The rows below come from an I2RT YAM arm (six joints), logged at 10 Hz.
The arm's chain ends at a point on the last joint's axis. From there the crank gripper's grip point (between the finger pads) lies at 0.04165 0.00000 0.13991 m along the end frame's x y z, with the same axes.
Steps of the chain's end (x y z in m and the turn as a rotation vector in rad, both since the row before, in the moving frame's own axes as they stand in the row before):
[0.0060 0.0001 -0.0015 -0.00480 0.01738 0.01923]
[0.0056 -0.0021 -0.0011 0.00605 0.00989 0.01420]
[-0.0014 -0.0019 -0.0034 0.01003 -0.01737 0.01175]
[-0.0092 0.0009 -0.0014 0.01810 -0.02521 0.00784]
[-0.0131 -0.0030 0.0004 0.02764 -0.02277 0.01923]
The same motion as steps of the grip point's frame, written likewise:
[0.0084 0.0016 -0.0022 -0.00480 0.01738 0.01923]
[0.0070 -0.0023 -0.0015 0.00605 0.00989 0.01420]
[-0.0038 -0.0028 -0.0027 0.01003 -0.01737 0.01175]
[-0.0127 -0.0013 -0.0004 0.01810 -0.02521 0.00784]
[-0.0163 -0.0061 0.0013 0.02764 -0.02277 0.01923]

